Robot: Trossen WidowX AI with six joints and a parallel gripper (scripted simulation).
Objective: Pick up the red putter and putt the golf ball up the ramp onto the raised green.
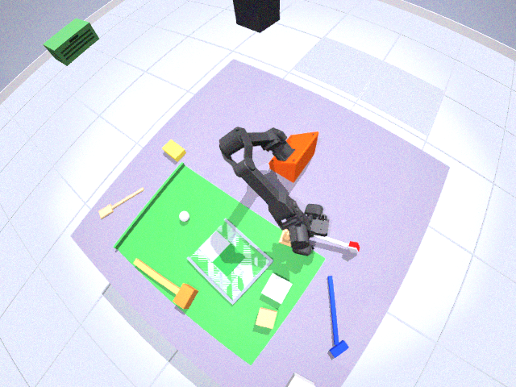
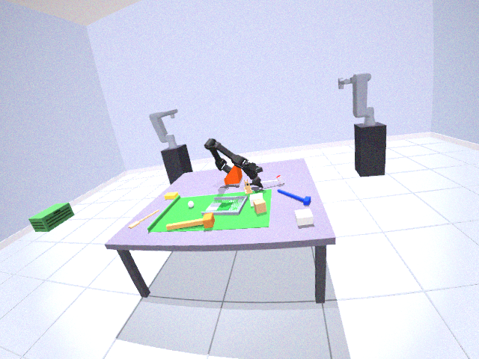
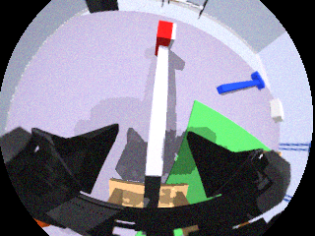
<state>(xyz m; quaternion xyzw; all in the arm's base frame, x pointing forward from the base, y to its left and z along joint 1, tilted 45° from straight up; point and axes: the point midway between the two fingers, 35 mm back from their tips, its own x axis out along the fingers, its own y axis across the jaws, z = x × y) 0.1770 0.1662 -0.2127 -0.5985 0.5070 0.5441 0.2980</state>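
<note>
My gripper tip is now 45 cm to the left of the white golf ball, 27 cm short of it and 1 cm below it. The rest, counted from my gripper tip: blue hammer: 24 cm to the left, 19 cm ahead; tan cube: 34 cm ahead, 5 cm to the left, 1 cm above; red putter: 3 cm to the left, 2 cm above, 1 cm behind.
</note>
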